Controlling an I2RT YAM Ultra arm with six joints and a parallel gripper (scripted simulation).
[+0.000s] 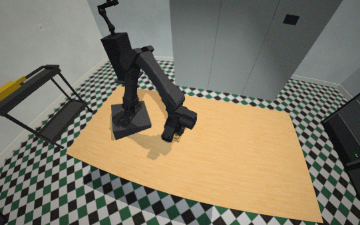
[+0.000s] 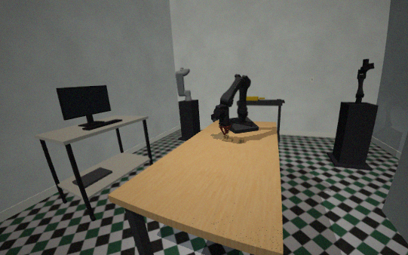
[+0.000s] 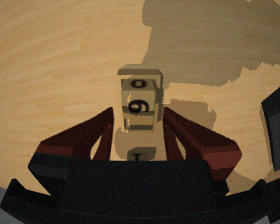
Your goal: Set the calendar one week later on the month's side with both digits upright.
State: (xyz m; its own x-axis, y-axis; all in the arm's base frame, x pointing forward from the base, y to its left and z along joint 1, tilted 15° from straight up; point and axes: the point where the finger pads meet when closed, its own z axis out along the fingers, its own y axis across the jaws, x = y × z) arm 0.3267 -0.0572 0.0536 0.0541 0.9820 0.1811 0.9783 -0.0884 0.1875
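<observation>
My hand is 3 cm above the wooden cube. Round my hand: wooden tray 5 cm below, 2 cm to the left.
</observation>
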